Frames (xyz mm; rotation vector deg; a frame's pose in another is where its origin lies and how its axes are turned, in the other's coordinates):
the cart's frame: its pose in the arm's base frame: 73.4 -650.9 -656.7 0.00 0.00 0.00
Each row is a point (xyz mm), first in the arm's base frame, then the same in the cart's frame.
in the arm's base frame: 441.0 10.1 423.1
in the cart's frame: 367.6 661.0 1079.8
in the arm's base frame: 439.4 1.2 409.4
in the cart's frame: 366.0 652.1 1066.1
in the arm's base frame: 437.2 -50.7 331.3
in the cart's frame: 363.8 600.2 988.0
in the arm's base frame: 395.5 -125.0 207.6
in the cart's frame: 322.1 525.9 864.3
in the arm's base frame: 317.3 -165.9 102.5
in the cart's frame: 243.9 485.0 759.2
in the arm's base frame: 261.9 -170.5 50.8
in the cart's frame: 188.5 480.4 707.5
